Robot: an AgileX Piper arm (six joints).
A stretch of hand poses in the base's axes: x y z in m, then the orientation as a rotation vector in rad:
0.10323, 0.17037, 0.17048, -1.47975, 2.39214, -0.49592
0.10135, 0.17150, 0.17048, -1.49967, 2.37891, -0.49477
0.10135, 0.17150, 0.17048, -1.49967, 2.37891, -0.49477
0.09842, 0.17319, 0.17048, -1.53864, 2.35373, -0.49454
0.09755, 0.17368, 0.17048, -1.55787, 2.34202, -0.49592
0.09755, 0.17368, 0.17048, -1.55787, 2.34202, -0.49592
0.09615, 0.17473, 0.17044, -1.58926, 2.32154, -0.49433
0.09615, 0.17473, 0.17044, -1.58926, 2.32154, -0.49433
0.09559, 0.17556, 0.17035, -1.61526, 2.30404, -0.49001
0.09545, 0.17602, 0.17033, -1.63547, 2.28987, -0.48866
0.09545, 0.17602, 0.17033, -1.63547, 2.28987, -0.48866
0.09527, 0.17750, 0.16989, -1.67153, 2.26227, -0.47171
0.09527, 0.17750, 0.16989, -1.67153, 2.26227, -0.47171
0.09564, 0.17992, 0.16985, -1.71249, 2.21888, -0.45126
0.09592, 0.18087, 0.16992, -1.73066, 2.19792, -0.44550
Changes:
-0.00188, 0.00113, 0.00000, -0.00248, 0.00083, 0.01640
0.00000, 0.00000, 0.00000, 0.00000, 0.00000, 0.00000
-0.00293, 0.00169, 0.00000, -0.00663, 0.00210, 0.03141
-0.00087, 0.00049, 0.00000, -0.00458, 0.00139, 0.01491
0.00000, 0.00000, 0.00000, 0.00000, 0.00000, 0.00000
-0.00140, 0.00105, -0.00004, -0.00479, 0.00254, 0.02543
0.00000, 0.00000, 0.00000, 0.00000, 0.00000, 0.00000
-0.00056, 0.00083, -0.00009, -0.00206, 0.00277, 0.02165
-0.00014, 0.00046, -0.00002, -0.00285, 0.00141, 0.01684
0.00000, 0.00000, 0.00000, 0.00000, 0.00000, 0.00000
-0.00018, 0.00148, -0.00044, 0.00458, 0.00531, 0.03300
0.00000, 0.00000, 0.00000, 0.00000, 0.00000, 0.00000
0.00037, 0.00242, -0.00004, 0.00904, -0.00080, 0.04393
0.00028, 0.00095, 0.00007, 0.00224, -0.00215, 0.02000

